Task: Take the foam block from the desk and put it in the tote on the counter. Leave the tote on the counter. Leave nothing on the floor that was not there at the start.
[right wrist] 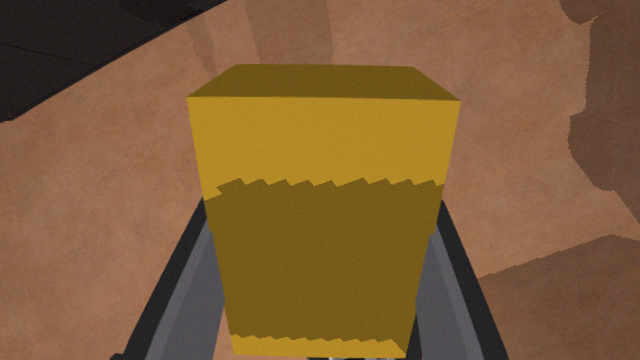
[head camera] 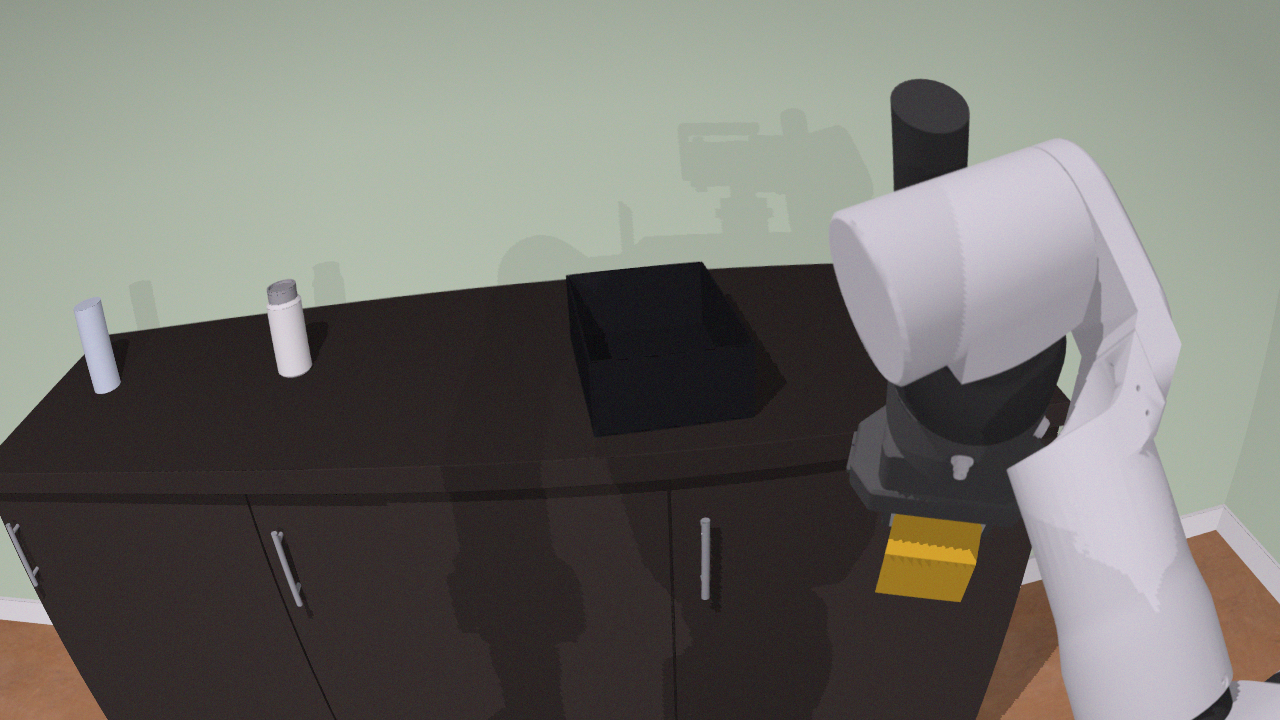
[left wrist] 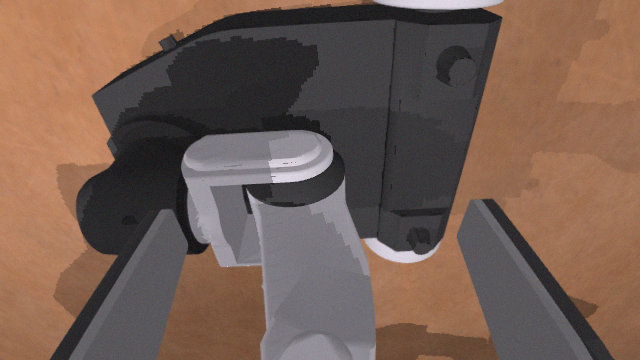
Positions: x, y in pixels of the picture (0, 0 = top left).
Scene:
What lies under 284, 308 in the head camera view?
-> A white bottle.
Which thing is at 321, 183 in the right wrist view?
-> A yellow foam block.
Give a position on a black tote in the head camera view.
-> At 658, 347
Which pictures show the right gripper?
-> The right wrist view and the head camera view only.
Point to a dark counter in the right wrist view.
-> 52, 52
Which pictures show the yellow foam block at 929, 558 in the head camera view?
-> The right wrist view and the head camera view only.

